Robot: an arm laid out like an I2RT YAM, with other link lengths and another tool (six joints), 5 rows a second.
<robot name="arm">
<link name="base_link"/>
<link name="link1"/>
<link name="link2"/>
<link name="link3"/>
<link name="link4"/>
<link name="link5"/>
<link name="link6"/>
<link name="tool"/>
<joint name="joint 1" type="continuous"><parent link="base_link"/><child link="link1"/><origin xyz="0 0 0.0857"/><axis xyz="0 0 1"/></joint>
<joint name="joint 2" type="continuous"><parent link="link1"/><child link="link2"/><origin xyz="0.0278 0.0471 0.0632"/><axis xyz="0 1 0"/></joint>
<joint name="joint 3" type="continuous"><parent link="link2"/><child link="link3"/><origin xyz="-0.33 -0.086 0"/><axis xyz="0 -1 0"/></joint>
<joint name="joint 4" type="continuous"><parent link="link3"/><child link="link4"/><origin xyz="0.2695 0.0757 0.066"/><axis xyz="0 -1 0"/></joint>
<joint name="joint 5" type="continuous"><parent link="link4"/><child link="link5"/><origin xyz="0.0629 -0.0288 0.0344"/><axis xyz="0 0 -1"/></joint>
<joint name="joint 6" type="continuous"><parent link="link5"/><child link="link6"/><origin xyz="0.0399 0 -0.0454"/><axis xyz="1 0 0"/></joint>
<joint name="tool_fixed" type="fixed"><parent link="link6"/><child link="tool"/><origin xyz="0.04 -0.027 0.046" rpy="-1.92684 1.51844 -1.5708"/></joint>
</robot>
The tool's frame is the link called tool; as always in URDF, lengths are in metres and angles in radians. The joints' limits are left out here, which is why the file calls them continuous.
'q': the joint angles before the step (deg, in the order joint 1, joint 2, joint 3, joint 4, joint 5, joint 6). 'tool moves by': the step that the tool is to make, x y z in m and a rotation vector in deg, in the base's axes. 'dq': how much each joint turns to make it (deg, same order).
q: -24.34 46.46 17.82 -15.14 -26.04 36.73
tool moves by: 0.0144 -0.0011 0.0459 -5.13 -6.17 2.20
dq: 1.66 -1.20 6.00 -0.47 1.04 -2.28
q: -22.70 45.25 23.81 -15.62 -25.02 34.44
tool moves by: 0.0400 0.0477 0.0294 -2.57 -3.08 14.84
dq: 15.72 4.93 5.31 2.85 1.69 -0.95
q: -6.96 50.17 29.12 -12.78 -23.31 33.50
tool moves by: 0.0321 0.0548 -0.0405 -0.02 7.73 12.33
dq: 13.36 12.04 -1.10 5.67 0.83 0.62
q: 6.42 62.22 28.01 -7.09 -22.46 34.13
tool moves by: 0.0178 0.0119 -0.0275 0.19 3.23 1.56
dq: 2.09 8.08 -0.93 6.17 -0.02 0.87
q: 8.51 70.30 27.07 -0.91 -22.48 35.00
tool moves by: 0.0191 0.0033 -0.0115 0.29 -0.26 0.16
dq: 0.00 5.90 0.56 5.66 -0.29 0.07
